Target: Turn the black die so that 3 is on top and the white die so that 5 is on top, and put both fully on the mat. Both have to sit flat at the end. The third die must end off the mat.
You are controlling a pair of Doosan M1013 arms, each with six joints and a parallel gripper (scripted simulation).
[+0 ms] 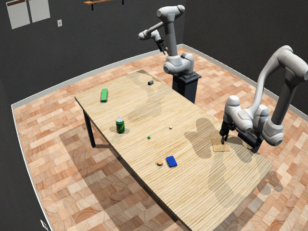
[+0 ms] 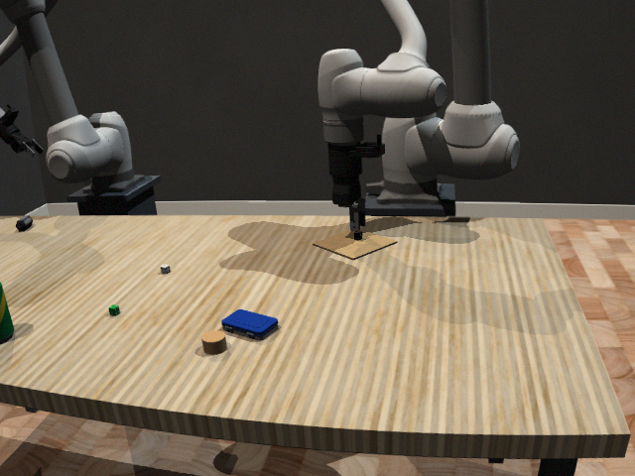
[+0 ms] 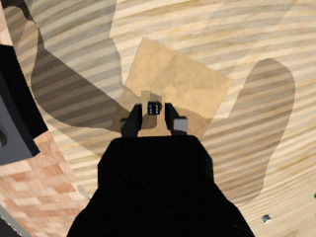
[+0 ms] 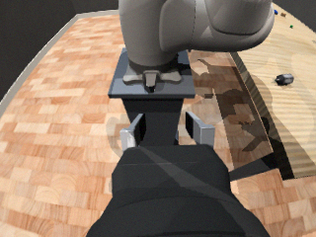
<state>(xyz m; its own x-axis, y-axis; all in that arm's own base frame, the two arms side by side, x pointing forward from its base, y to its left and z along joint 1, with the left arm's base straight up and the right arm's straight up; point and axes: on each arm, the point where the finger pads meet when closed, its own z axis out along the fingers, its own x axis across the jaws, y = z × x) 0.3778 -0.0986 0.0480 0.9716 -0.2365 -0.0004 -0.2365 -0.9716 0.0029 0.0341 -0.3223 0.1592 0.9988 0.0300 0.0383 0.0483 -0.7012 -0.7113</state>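
Observation:
Right now the black die is 4 cm below my left hand. The rest, counted from my left hand: blue case 46 cm ahead, 6 cm to the right, 4 cm below; tan mat 5 cm below, 3 cm ahead; white die 36 cm to the right, 27 cm ahead, 4 cm below.

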